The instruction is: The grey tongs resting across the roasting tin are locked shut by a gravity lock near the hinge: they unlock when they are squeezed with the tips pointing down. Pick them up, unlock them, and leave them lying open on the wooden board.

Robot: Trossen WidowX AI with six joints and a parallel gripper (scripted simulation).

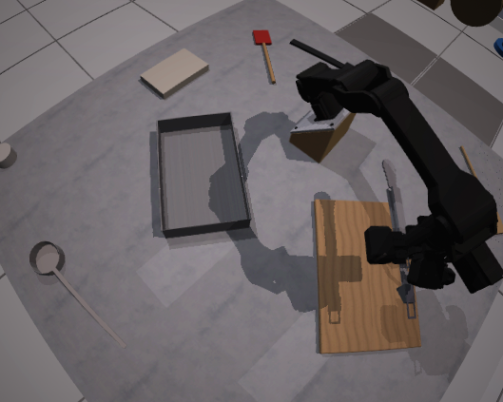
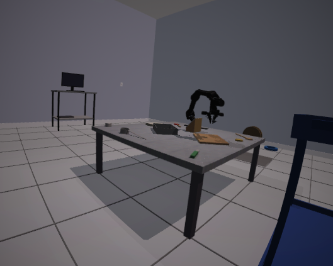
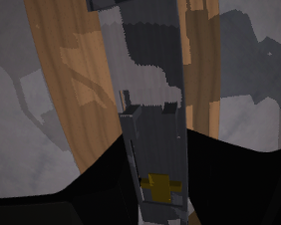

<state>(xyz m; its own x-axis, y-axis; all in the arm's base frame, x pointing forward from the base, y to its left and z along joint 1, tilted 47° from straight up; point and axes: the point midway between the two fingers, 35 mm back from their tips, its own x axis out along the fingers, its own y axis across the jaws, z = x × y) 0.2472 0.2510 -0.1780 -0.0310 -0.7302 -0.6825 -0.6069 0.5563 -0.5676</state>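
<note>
Right now the wooden board is 13 cm below my gripper tip. Also, from my gripper tip: yellow lock piece 1 cm behind, 4 cm above; roasting tin 6 cm ahead, 46 cm to the right, 11 cm below; yellow disc 20 cm behind, 21 cm to the left, 13 cm below.
</note>
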